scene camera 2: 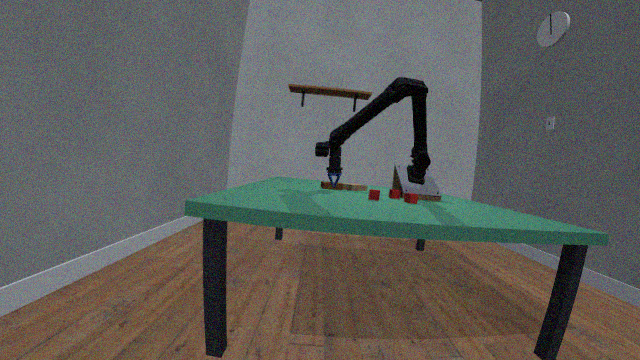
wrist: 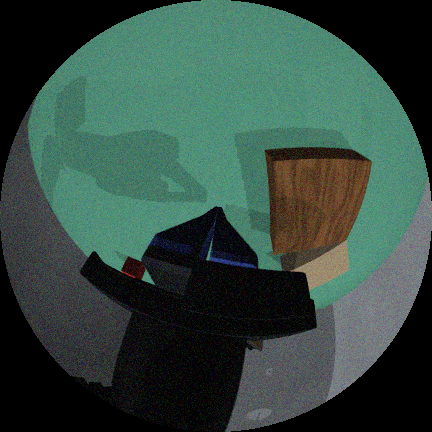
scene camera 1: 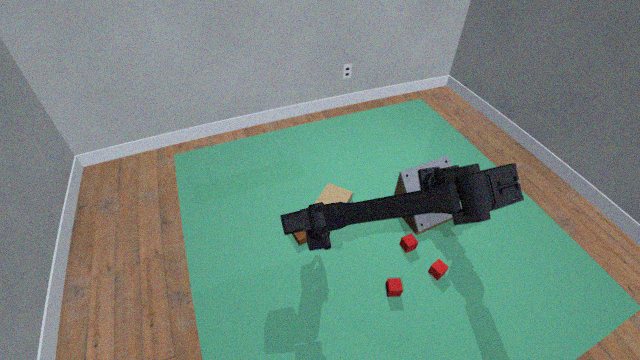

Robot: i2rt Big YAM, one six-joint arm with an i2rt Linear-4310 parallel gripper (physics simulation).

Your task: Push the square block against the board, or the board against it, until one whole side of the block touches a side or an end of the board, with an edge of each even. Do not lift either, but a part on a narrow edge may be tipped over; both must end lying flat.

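Pixels of known places: gripper, between the fingertips: (scene camera 2: pixel 333 187) (wrist: pixel 217 212) (scene camera 1: pixel 318 248); arm's base, origin of its link: (scene camera 2: pixel 415 175) (scene camera 1: pixel 430 185).
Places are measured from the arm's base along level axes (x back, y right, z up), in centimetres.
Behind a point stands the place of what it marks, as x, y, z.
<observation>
The square block, dark brown (scene camera 1: pixel 300 237) {-47.7, -1.8, -8.7} (scene camera 2: pixel 327 185) {-46.5, -2.5, -9.9} (wrist: pixel 317 200) {-45.8, 1.5, -8.7}, lies flat on the green table, partly hidden by the arm in scene camera 1. The board, light wood (scene camera 1: pixel 335 193) {-30.2, 13.3, -8.7} (scene camera 2: pixel 357 188) {-29.9, 5.7, -10.5} (wrist: pixel 327 267) {-33.9, 10.5, -8.7}, lies flat behind it, turned at an angle to it. In the wrist view one end of the block's rear side is very near the board and a wedge-shaped gap opens towards the other end; contact is unclear. My gripper (scene camera 1: pixel 320 248) {-43.1, -6.9, -10.0} (scene camera 2: pixel 334 186) {-43.1, -6.9, -10.0} (wrist: pixel 217 212) {-43.1, -6.9, -10.0} is shut and empty, low down, beside the block on its left in the wrist view, with a gap between.
Three red cubes (scene camera 1: pixel 409 243) {-14.7, -15.2, -7.7} (scene camera 1: pixel 438 269) {-10.5, -26.6, -7.7} (scene camera 1: pixel 394 287) {-26.3, -27.6, -7.7} stand to the right in scene camera 1; one red cube (wrist: pixel 134 268) {-27.3, -25.3, -9.4} shows in the wrist view. A grey-topped sloped box (scene camera 1: pixel 427 221) {-4.3, -9.2, -7.7} (scene camera 2: pixel 425 190) {3.9, -7.4, -7.0} stands under the arm's base side.
</observation>
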